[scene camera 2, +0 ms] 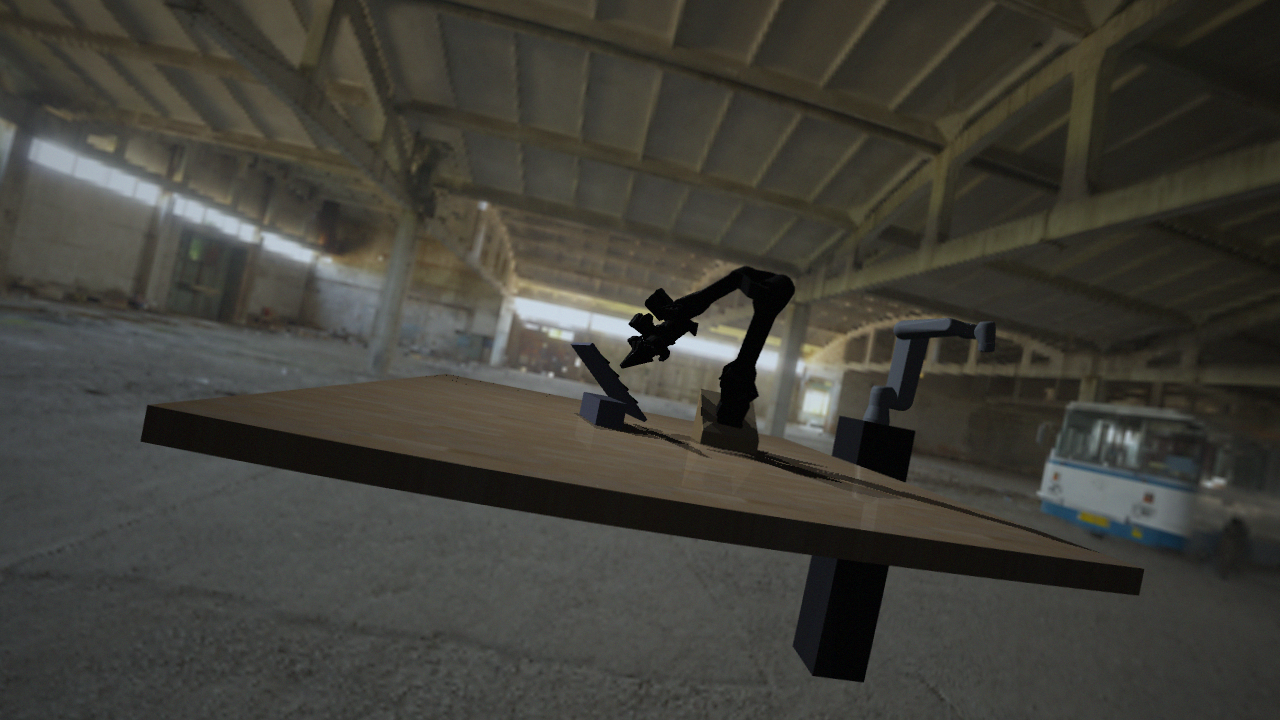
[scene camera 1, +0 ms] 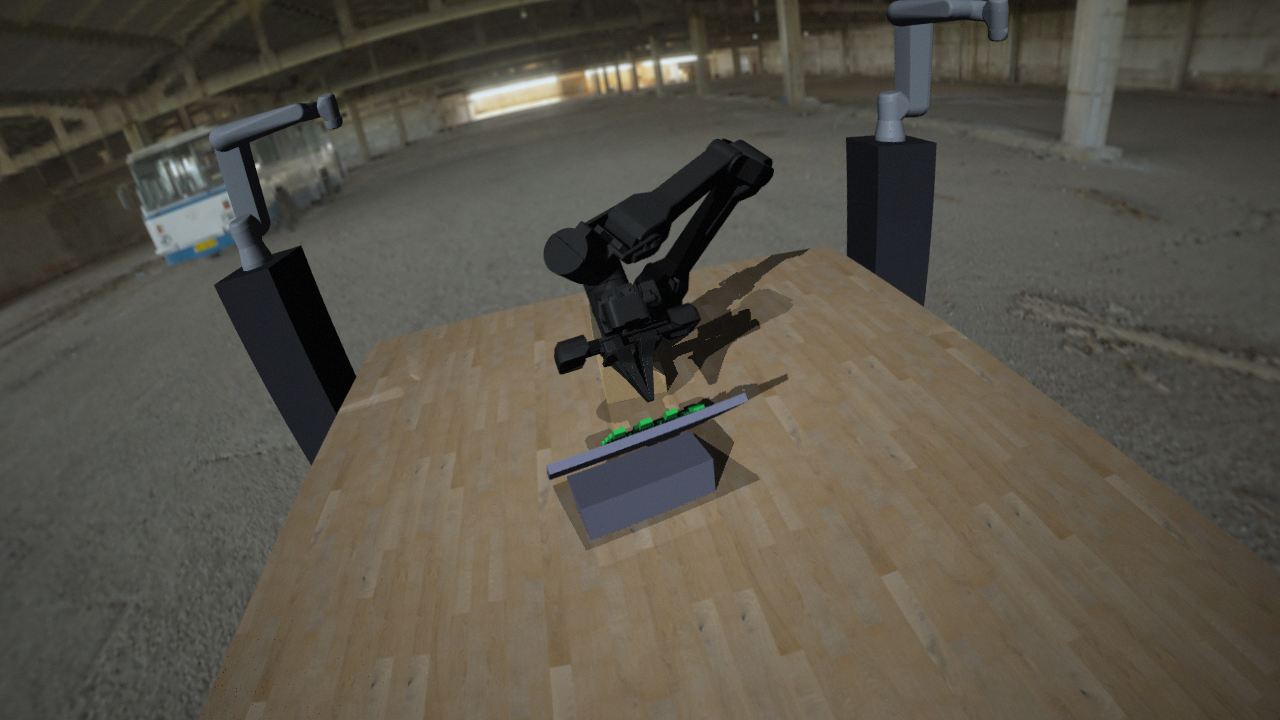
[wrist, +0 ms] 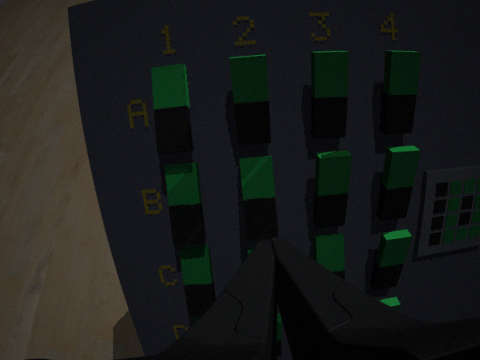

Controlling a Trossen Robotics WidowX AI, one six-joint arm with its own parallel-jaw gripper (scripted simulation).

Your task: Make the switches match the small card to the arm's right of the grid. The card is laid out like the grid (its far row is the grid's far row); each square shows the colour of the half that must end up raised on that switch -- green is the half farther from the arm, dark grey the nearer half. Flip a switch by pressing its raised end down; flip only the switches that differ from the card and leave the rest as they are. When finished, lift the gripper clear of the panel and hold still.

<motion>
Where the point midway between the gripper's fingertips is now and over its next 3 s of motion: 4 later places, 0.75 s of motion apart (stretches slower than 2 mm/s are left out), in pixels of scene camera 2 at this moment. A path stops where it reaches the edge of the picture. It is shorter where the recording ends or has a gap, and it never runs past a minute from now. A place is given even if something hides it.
My gripper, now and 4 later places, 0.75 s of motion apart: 620, 367; 614, 372; 613, 373; 616, 371; 623, 355
</motion>
